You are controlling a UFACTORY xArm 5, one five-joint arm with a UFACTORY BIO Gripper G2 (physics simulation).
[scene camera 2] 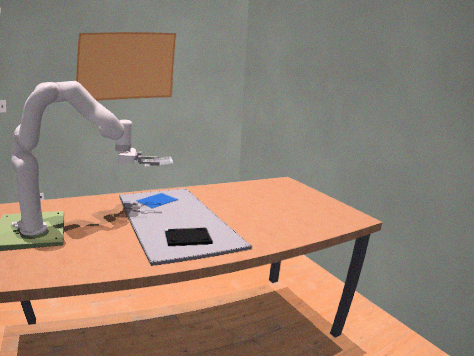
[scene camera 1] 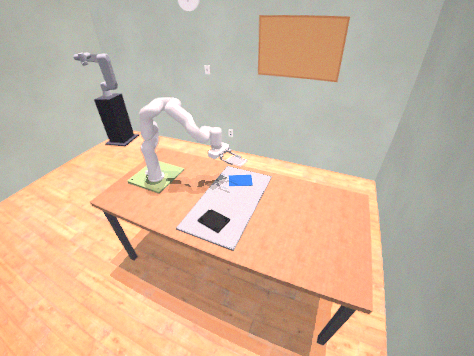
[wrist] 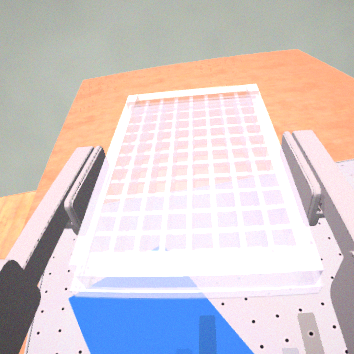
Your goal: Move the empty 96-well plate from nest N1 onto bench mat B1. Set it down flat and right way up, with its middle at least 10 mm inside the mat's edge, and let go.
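Places are measured from the arm's base along level axes (x down, y left, z ahead), in centimetres.
Pixels of known places: hand at its tool point: point(scene camera 2: 154, 161) point(scene camera 1: 233, 159) point(wrist: 189, 180); arm's base at its link origin: point(scene camera 2: 33, 229) point(scene camera 1: 156, 176).
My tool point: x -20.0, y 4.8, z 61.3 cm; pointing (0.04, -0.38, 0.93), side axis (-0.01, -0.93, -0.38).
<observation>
For each thing: its top centre in the pictures, then the offset to it from my tool point. Level surfaces: height alone.
- clear 96-well plate at its top centre: point(wrist: 189, 138) point(scene camera 2: 158, 159) point(scene camera 1: 236, 159) dx -0.9, dy -0.7, dz +1.7 cm
- blue mat at its surface level: dx +20.4 cm
- black nest at its top centre: point(scene camera 2: 187, 234) point(scene camera 1: 213, 219) dx +19.1, dy -37.2, dz -3.9 cm
- grey perforated board at its surface level: dx +20.6 cm
- wooden table at its surface level: dx +21.9 cm
The clear 96-well plate point(scene camera 1: 236, 160) point(scene camera 2: 163, 160) point(wrist: 192, 175) is held level, wells up, well above the board. My gripper point(scene camera 1: 233, 158) point(scene camera 2: 156, 160) point(wrist: 194, 182) is shut on its two long sides, one finger at each side in the wrist view. The blue mat point(scene camera 1: 240, 180) point(scene camera 2: 157, 200) point(wrist: 150, 322) lies flat on the far part of the board, lower than the plate; in the wrist view it shows below the plate's near end and partly through it. The black nest point(scene camera 1: 214, 220) point(scene camera 2: 188, 236) stands on the near part of the board with no plate on it.
The grey perforated board point(scene camera 1: 240, 207) point(scene camera 2: 200, 215) point(wrist: 235, 320) lies on the wooden table point(scene camera 1: 310, 225) point(scene camera 2: 290, 210) point(wrist: 107, 115). The arm stands on a green base plate point(scene camera 1: 172, 172) point(scene camera 2: 54, 222). Another arm stands on a black pedestal point(scene camera 1: 114, 119) behind the table.
</observation>
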